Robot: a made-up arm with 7 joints. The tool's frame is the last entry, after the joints.
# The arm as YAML. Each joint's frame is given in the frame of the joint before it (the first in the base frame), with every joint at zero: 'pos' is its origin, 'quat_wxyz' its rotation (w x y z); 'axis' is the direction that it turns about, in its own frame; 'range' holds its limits. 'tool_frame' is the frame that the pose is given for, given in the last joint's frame.
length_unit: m
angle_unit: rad
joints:
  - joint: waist
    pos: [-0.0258, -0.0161, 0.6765]
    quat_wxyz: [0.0, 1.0, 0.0, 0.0]
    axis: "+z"
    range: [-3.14, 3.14]
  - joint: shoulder
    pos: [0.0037, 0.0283, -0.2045]
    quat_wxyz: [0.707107, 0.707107, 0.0, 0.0]
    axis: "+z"
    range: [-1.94, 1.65]
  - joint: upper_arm
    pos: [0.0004, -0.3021, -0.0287]
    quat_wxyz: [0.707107, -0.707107, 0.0, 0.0]
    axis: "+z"
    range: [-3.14, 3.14]
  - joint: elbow
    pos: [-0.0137, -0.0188, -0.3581]
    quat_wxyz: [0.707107, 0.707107, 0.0, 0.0]
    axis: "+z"
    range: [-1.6, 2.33]
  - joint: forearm
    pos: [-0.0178, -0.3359, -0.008]
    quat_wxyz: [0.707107, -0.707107, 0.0, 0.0]
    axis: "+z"
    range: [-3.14, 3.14]
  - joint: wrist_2
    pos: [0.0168, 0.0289, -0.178]
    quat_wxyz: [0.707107, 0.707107, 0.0, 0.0]
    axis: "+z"
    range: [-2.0, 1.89]
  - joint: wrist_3
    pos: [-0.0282, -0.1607, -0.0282]
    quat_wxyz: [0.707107, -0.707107, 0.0, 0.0]
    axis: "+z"
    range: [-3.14, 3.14]
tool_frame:
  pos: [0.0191, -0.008, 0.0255]
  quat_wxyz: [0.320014, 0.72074, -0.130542, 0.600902]
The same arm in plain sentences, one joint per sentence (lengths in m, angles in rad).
The arm has seven revolute joints in a row. What follows holds with every joint at zero, and every direction is one of the base frame's. The first joint is mounted 0.0258 m along -x and 0.0161 m along -y and 0.6765 m along +z from the base frame's origin and rotates about -z, from -3.14 to 3.14 rad. The second joint is mounted 0.0037 m along +x and 0.0283 m along -y and 0.2045 m along +z from the first joint and rotates about +y, from -1.94 to 1.65 rad. The third joint is mounted 0.0004 m along +x and 0.0287 m along -y and 0.3021 m along +z from the second joint and rotates about -z, from -3.14 to 3.14 rad. The fourth joint is mounted 0.0137 m along -x and 0.0188 m along +y and 0.3581 m along +z from the third joint and rotates about +y, from -1.6 to 2.33 rad. The fifth joint is mounted 0.0178 m along -x and 0.008 m along -y and 0.3359 m along +z from the fourth joint and rotates about -z, from -3.14 to 3.14 rad. The sixth joint is mounted 0.0168 m along +x and 0.0289 m along -y and 0.178 m along +z from the fifth joint and rotates about +y, from -2 to 1.89 rad. The seventh joint is mounted 0.0282 m along -x and 0.0282 m along -y and 0.1607 m along +z from the sixth joint and rotates about -z, from -3.14 to 3.14 rad. The tool frame, which is the frame that the pose is given for, is mounted 0.0191 m along +x and 0.008 m along +y and 0.0255 m along -z from the seventh joint; its axes are the base frame's turned by roll -1.3354, pitch 1.2524 and yaw -0.6783 rad (as in URDF: about the fixed x, then y, then z).
